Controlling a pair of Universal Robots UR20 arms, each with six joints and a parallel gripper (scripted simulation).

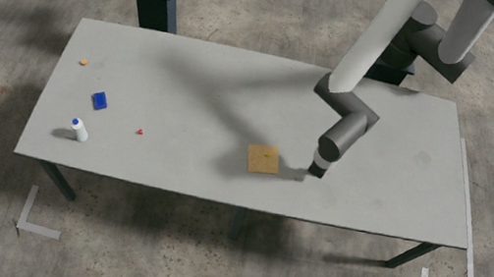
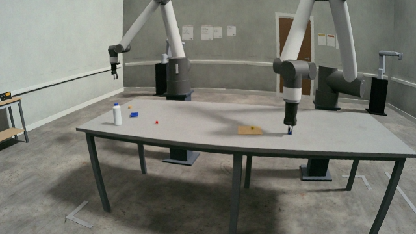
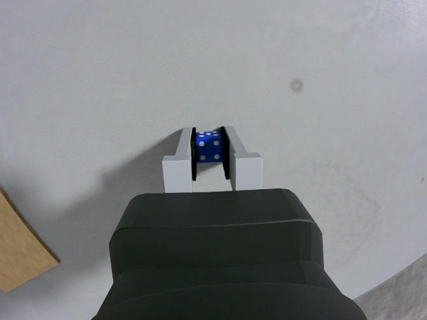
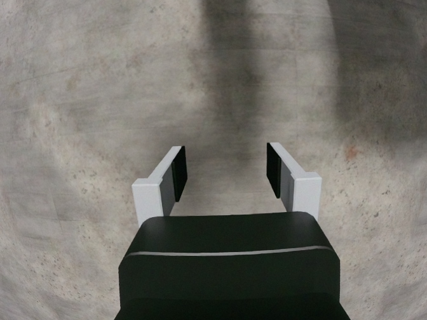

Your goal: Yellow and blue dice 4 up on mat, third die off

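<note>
Right now the tan mat is 10 mm ahead of my left hand, 250 mm to the right of it and 20 mm below it. Also, from my left hand: red die: 70 mm ahead, 830 mm to the right, 10 mm below; then yellow die: 10 mm behind, 240 mm to the right, 10 mm below; then blue die: 10 mm below.
</note>
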